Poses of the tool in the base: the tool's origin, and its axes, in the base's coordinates. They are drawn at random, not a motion.
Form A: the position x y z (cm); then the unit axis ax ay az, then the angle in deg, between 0 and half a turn.
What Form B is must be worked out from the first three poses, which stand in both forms.
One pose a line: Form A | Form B
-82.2, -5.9, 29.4, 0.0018, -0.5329, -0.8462, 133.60 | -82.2, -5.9, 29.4, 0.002, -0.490, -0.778, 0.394
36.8, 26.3, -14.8, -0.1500, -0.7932, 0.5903, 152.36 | 36.8, 26.3, -14.8, -0.146, -0.770, 0.573, 0.239
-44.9, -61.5, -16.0, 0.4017, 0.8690, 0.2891, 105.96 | -44.9, -61.5, -16.0, 0.321, 0.694, 0.231, 0.602
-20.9, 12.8, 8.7, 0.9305, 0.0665, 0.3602, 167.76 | -20.9, 12.8, 8.7, 0.925, 0.066, 0.358, 0.107
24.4, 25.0, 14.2, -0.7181, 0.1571, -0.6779, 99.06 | 24.4, 25.0, 14.2, -0.546, 0.120, -0.516, 0.649
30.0, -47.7, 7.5, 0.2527, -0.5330, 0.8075, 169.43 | 30.0, -47.7, 7.5, 0.252, -0.531, 0.804, 0.092
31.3, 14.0, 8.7, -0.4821, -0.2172, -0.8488, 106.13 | 31.3, 14.0, 8.7, -0.385, -0.174, -0.678, 0.601
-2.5, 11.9, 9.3, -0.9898, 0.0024, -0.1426, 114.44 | -2.5, 11.9, 9.3, -0.832, 0.002, -0.120, 0.541
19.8, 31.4, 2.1, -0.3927, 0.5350, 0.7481, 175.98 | 19.8, 31.4, 2.1, -0.392, 0.535, 0.748, 0.035
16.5, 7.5, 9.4, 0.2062, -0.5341, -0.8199, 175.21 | 16.5, 7.5, 9.4, 0.206, -0.534, -0.819, 0.042
